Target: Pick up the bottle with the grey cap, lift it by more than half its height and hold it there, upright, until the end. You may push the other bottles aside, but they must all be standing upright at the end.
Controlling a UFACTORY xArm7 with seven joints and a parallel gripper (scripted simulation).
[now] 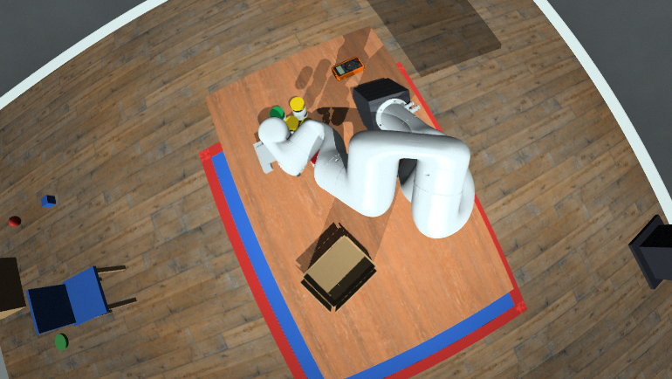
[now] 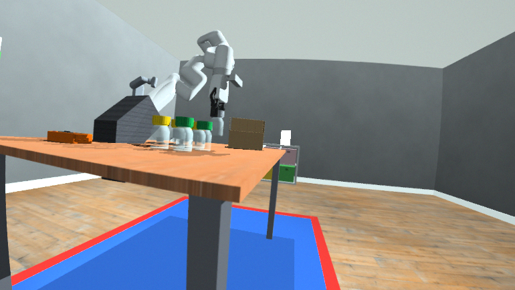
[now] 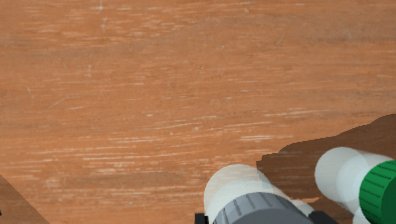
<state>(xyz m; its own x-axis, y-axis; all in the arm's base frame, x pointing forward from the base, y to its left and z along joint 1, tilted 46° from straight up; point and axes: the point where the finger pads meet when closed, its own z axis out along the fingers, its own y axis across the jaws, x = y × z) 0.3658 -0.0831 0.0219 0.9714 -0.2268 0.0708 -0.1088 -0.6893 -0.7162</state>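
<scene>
Now: the grey-capped bottle 40 mm below my hand. From my hand the other things lie so: red-capped bottle 80 mm behind, 20 mm to the left, 100 mm below; then orange meter 400 mm behind, 280 mm to the right, 140 mm below.
</scene>
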